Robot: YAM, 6 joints.
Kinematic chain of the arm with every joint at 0, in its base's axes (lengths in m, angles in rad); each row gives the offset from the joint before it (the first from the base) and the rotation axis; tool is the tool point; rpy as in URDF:
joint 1: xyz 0 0 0.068 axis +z
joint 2: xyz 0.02 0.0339 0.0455 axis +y
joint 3: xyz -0.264 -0.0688 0 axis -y
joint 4: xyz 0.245 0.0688 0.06 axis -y
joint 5: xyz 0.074 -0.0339 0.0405 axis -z
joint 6: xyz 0.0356 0 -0.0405 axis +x
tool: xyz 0 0 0 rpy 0 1.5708 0
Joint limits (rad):
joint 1: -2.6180..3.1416
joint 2: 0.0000..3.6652
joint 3: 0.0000..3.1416
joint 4: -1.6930..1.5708
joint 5: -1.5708..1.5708
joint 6: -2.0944..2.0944
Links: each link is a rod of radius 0.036 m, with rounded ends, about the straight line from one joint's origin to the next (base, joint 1, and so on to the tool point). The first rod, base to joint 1, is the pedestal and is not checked.
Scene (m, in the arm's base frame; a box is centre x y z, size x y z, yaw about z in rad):
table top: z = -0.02
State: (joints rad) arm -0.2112 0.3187 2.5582 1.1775 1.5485 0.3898
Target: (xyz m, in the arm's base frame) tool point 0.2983 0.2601 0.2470
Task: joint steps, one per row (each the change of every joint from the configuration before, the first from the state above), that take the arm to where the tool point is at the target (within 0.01 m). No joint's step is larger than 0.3 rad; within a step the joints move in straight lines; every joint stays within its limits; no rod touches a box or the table.
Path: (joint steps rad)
1: 0.1697 0.2608 -0.2386 -0.0543 0.0037 0.0000
2: 0.1698 0.2608 -0.2387 -0.0544 0.0037 0.0000
3: 0.1697 0.2608 -0.2386 -0.0543 0.0037 0.0000
4: 0.1697 0.2608 -0.2386 -0.0544 0.0038 0.0000
5: 0.1697 0.2608 -0.2387 -0.0543 0.0037 0.0000
6: 0.1698 0.2608 -0.2386 -0.0544 0.0037 0.0000

